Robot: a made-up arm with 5 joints.
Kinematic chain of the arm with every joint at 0, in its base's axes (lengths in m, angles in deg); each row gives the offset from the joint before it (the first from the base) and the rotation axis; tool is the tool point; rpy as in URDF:
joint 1: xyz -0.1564 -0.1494 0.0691 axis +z
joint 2: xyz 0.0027 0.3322 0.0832 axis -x
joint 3: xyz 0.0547 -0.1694 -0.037 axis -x
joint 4: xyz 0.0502 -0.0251 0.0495 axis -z
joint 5: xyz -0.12 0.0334 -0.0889 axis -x
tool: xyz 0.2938 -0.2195 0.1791 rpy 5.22 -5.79 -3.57
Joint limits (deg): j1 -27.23..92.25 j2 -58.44..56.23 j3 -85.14..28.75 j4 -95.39..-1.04 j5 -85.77..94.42
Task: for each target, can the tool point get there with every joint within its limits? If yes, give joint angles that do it. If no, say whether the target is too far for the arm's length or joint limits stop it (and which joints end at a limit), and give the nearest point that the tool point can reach.
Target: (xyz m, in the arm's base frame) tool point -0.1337 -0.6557 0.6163
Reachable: no: joint limits stop it (at a limit: joint 1, joint 3, joint 4, joint 5) | nearest point 0.0613 -0.3476 0.3980 | short by 0.425 m
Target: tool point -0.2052 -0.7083 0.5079
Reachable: no: joint limits stop it (at a limit: joint 1, joint 3, joint 4, joint 5) | nearest point -0.2819 -0.2910 0.4260 | short by 0.432 m
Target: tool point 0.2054 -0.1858 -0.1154
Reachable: yes | joints -14.96 -23.60 1.83 -21.78 -52.52
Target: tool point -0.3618 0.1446 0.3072
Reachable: yes | joints 62.96 -21.02 18.35 -59.47 50.48
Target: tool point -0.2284 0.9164 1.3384
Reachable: no: too far | nearest point -0.1852 0.2775 0.5161 | short by 1.042 m
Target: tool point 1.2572 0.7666 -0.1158
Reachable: no: too far | nearest point 0.3618 0.2362 -0.0382 | short by 1.044 m
